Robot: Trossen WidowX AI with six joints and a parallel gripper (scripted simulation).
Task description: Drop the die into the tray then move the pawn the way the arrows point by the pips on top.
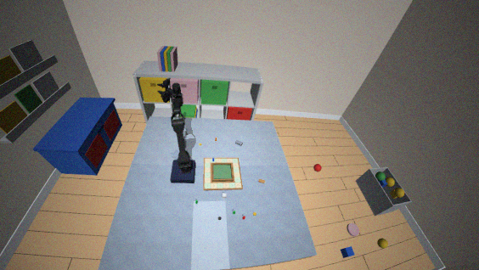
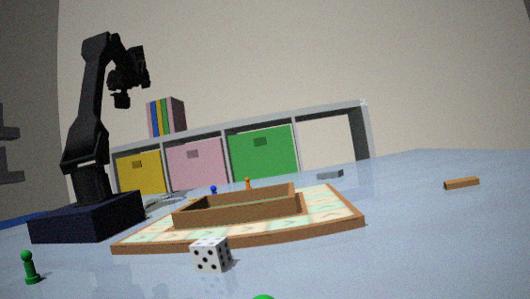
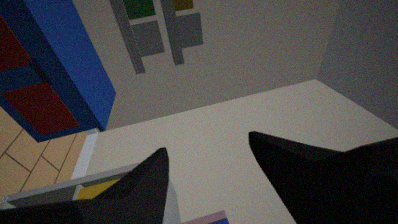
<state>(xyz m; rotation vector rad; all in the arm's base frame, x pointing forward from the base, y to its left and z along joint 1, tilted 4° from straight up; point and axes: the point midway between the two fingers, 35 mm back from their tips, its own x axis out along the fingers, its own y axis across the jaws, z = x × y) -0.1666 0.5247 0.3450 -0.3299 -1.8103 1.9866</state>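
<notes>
Right now my gripper tip is 730 mm to the left of the white die, 470 mm short of it and 410 mm above it. Also, from my gripper tip: grey block: 680 mm ahead, 420 mm below, 240 mm to the right; then orange pawn: 470 mm ahead, 410 mm below, 190 mm to the right; then blue pawn: 430 mm to the right, 420 mm ahead, 400 mm below.
</notes>
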